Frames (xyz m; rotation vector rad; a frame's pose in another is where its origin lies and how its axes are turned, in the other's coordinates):
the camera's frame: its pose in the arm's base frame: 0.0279 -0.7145 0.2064 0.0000 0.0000 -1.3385
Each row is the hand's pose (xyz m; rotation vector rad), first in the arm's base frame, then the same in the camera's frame.
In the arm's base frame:
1: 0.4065 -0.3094 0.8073 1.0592 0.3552 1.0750
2: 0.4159 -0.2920 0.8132 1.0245 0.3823 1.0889
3: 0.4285 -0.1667 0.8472 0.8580 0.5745 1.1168
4: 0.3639 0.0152 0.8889 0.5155 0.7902 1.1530
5: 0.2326 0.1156 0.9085 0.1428 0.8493 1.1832
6: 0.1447 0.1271 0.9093 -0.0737 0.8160 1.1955
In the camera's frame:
1: -0.3071 0.4617 0.6009 0.7466 1.1446 2.2322
2: -0.3218 0.4748 0.6068 0.6942 1.1467 2.2533
3: -0.4409 0.5160 0.6408 0.3897 1.2101 2.2995
4: -0.6327 0.4950 0.6825 -0.1064 1.1634 2.3608
5: -0.7607 0.3903 0.7021 -0.5162 0.9389 2.4123
6: -0.7921 0.3074 0.7029 -0.7031 0.7408 2.4348

